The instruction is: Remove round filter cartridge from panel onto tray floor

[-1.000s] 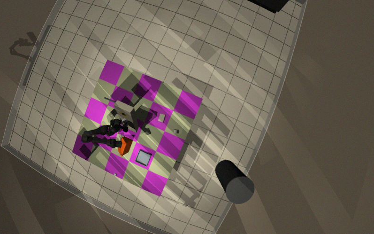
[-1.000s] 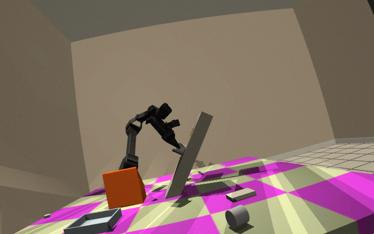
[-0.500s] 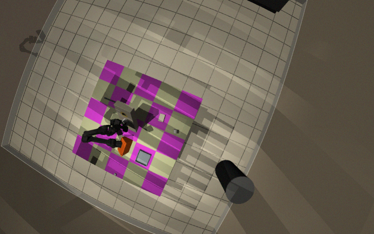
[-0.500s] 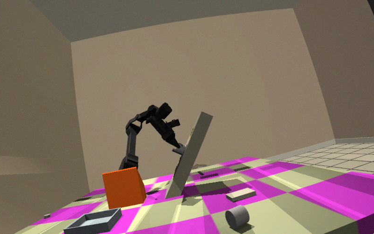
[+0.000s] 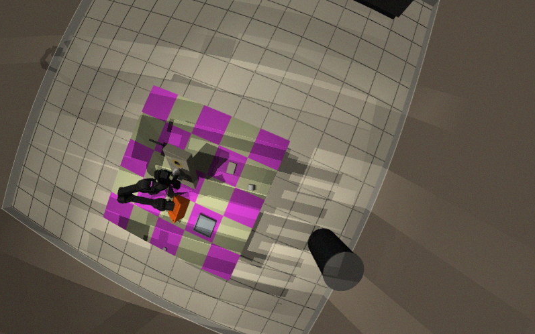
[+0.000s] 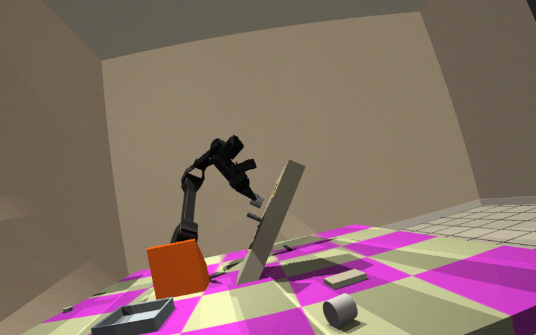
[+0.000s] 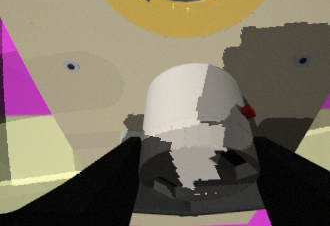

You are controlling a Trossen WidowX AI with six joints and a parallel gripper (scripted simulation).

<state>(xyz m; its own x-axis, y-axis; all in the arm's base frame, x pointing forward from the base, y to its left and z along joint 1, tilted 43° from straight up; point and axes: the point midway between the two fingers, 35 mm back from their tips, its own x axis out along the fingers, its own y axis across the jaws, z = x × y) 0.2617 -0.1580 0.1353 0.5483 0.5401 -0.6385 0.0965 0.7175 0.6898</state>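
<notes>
Now: the grey tray 380 mm behind my gripper tip, 250 mm to the right of it and 240 mm below it. The rest, counted from my gripper tip: flat beige slab 310 mm to the right, 240 mm below, 150 mm ahead; then round filter cartridge right at my gripper tip.
</notes>
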